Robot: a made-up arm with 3 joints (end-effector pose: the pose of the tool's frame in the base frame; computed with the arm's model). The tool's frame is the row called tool. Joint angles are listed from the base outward.
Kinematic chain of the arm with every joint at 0, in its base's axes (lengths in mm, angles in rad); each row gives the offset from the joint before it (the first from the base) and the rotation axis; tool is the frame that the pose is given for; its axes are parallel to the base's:
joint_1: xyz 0 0 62 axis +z
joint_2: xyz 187 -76 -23 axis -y
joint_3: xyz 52 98 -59 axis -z
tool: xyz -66 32 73
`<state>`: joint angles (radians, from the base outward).
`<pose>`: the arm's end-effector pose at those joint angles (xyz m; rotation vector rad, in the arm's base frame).
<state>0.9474 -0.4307 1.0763</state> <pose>0.0611 0.2482 0.0313 -0.3654 0.2286 -0.1269</pose>
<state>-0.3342 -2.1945 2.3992</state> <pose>0.1340 -0.0010 -0.0684 -2.2688 1.3547 -1.3260</pose>
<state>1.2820 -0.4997 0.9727</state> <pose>-0.0252 0.2474 0.0315 -0.4531 0.2152 0.3028</pose>
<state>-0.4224 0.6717 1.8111</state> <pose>0.2653 -0.0332 0.1114 0.5300 -0.6365 -2.1325</pose>
